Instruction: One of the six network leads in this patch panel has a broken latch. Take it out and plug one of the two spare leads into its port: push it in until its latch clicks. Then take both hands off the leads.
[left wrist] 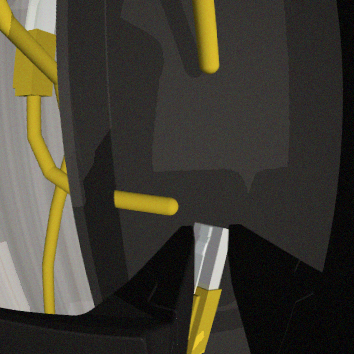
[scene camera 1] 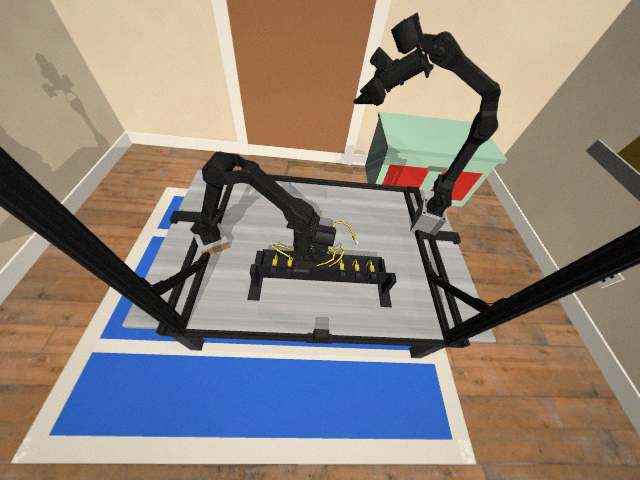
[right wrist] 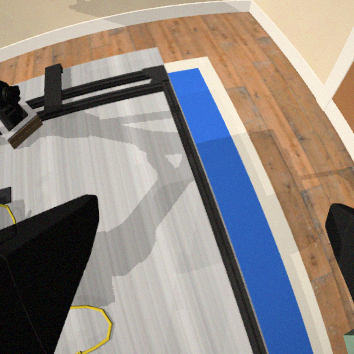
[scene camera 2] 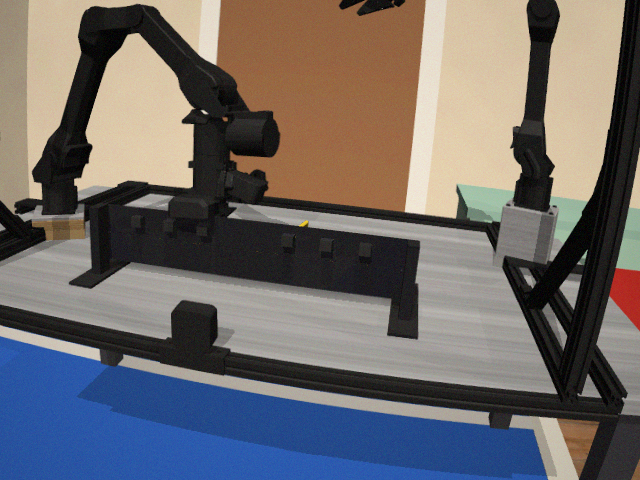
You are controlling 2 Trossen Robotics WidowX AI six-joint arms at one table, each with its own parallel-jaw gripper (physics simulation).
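Where they show: left gripper, fingertip midpoint: [left wrist: 209, 236]; right gripper, fingertip midpoint: [scene camera 1: 357, 97] [right wrist: 219, 212] [scene camera 2: 349, 11]; left arm's base, origin of the base link: [scene camera 1: 210, 236] [right wrist: 13, 116] [scene camera 2: 59, 210]; right arm's base, origin of the base link: [scene camera 1: 434, 209] [scene camera 2: 532, 206].
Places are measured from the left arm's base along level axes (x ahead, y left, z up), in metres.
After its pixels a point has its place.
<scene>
The black patch panel [scene camera 1: 320, 276] {z 0.011, x 0.274, y -0.349 m} [scene camera 2: 248, 255] {z 0.013, x 0.285, y -0.356 m} stands on the table. Yellow leads sit in its ports: two at the left [scene camera 1: 274, 260] {z 0.051, x 0.154, y -0.238 m} [scene camera 1: 289, 262] {z 0.051, x 0.194, y -0.269 m} and three at the right [scene camera 1: 341, 266] {z 0.051, x 0.344, y -0.367 m} [scene camera 1: 356, 266] {z 0.051, x 0.390, y -0.392 m} [scene camera 1: 371, 267] {z 0.051, x 0.435, y -0.421 m}. My left gripper [scene camera 1: 302, 262] {z -0.013, x 0.250, y -0.265 m} [left wrist: 209, 236] {z -0.013, x 0.250, y -0.265 m} is at the panel, left of its middle, shut on a yellow lead's plug [left wrist: 205, 315] {z 0.003, x 0.233, y -0.250 m}; its clear head shows between the fingertips. The gripper covers the port there in scene camera 1. A loose lead [scene camera 1: 346, 225] {z -0.039, x 0.529, y -0.175 m} lies behind the panel; another loose plug [left wrist: 34, 65] {z -0.028, x 0.337, y -0.248 m} shows in the left wrist view. My right gripper [scene camera 1: 357, 101] {z 0.418, x 0.575, y -0.012 m} [right wrist: 219, 212] {z 0.418, x 0.575, y -0.012 m} is open and empty, high above the table's back.
Several yellow cables curl behind the panel near the left gripper. The panel's feet [scene camera 1: 254, 289] {z -0.040, x 0.062, y -0.260 m} [scene camera 1: 385, 297] {z -0.040, x 0.456, y -0.516 m} reach toward the front. A small black block [scene camera 1: 321, 333] {z 0.011, x 0.175, y -0.514 m} [scene camera 2: 193, 325] {z -0.006, x 0.173, y -0.526 m} sits on the front rail. A green cabinet [scene camera 1: 434, 136] stands behind the table at the right.
</scene>
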